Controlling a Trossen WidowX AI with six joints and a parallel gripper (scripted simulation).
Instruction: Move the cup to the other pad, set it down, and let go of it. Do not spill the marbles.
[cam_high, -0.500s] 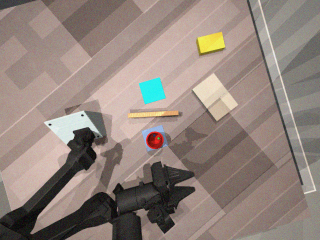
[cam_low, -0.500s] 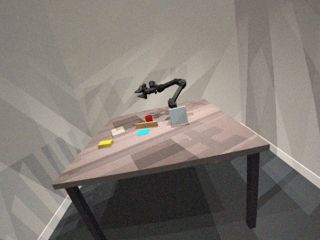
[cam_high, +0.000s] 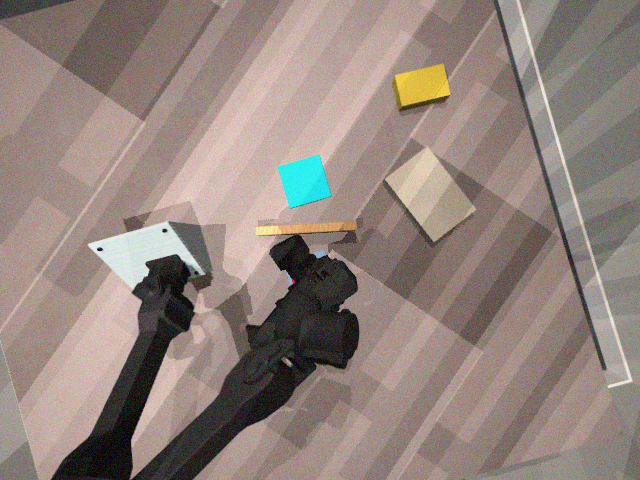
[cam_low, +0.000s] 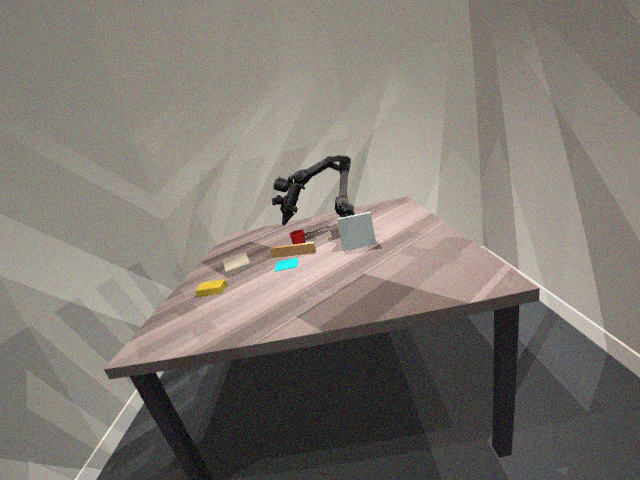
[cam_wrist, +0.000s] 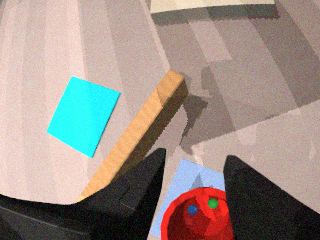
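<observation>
Right now the red cup is 50 mm behind my gripper tip, 30 mm to the right of it and 100 mm below it. Also, from my gripper tip: blue pad (50 mm behind, 30 mm to the right, 140 mm below); then orange bar (30 mm behind, 80 mm to the left, 120 mm below); then cyan pad (10 mm behind, 190 mm to the left, 140 mm below).
</observation>
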